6 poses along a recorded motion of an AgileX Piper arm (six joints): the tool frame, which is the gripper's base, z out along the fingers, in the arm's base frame.
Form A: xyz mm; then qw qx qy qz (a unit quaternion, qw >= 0).
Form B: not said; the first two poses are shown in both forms.
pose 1, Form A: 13 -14 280 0.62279 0.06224 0.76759 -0.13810
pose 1, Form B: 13 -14 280 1.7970 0.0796 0.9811 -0.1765
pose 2, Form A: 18 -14 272 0.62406 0.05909 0.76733 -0.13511
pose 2, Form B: 18 -14 272 1.7937 0.0756 0.9820 -0.1729
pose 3, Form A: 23 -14 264 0.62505 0.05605 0.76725 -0.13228
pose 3, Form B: 23 -14 264 1.7912 0.0718 0.9829 -0.1695
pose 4, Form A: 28 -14 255 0.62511 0.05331 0.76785 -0.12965
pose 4, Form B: 28 -14 255 1.7911 0.0683 0.9837 -0.1661
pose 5, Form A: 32 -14 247 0.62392 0.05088 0.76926 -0.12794
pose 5, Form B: 32 -14 247 1.7941 0.0651 0.9844 -0.1637
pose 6, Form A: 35 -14 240 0.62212 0.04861 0.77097 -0.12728
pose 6, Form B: 35 -14 240 1.7987 0.0621 0.9847 -0.1626
